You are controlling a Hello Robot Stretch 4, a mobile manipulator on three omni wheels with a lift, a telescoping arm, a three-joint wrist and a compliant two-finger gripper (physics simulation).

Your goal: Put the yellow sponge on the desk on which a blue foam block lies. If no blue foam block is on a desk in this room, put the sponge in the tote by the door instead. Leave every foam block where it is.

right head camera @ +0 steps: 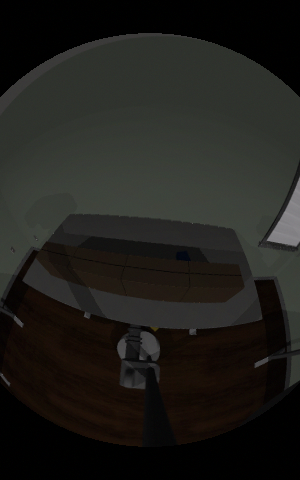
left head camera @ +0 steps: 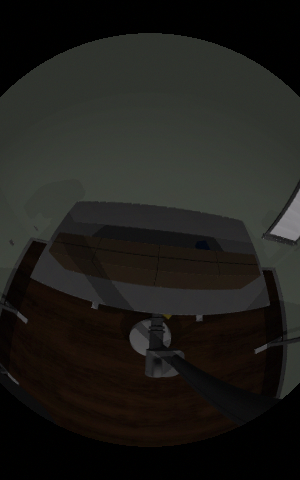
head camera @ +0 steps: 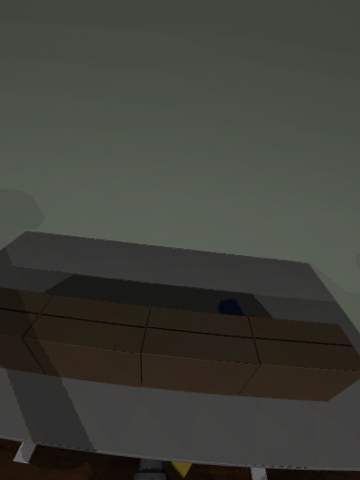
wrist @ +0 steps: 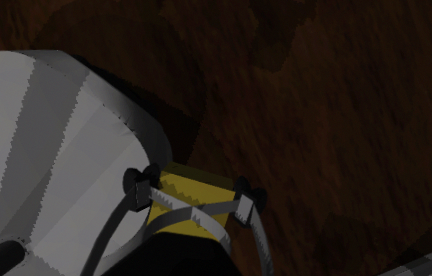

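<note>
My gripper point(wrist: 196, 185) is shut on the yellow sponge point(wrist: 202, 200) point(head camera: 182, 469) point(left head camera: 167, 316) point(right head camera: 154, 328), with a fingertip on each side of it. In the head camera view the sponge's tip shows below the near edge of a grey desk point(head camera: 200, 425) point(left head camera: 215, 301) point(right head camera: 200, 315). On that desk a dark blue foam block point(head camera: 230, 307) point(left head camera: 202, 245) point(right head camera: 182, 256) shows behind a row of brown boxes, right of the middle. The boxes hide its lower part. The tote by the door does not show in these views.
The row of brown boxes point(head camera: 195, 370) point(left head camera: 185, 275) point(right head camera: 155, 290) spans much of the desk. A wall stands behind it, with a window point(left head camera: 287, 225) point(right head camera: 287, 230) at the right. My round white base point(wrist: 75, 150) is beside the sponge. Metal feet point(left head camera: 267, 347) point(right head camera: 270, 360) stand at the right.
</note>
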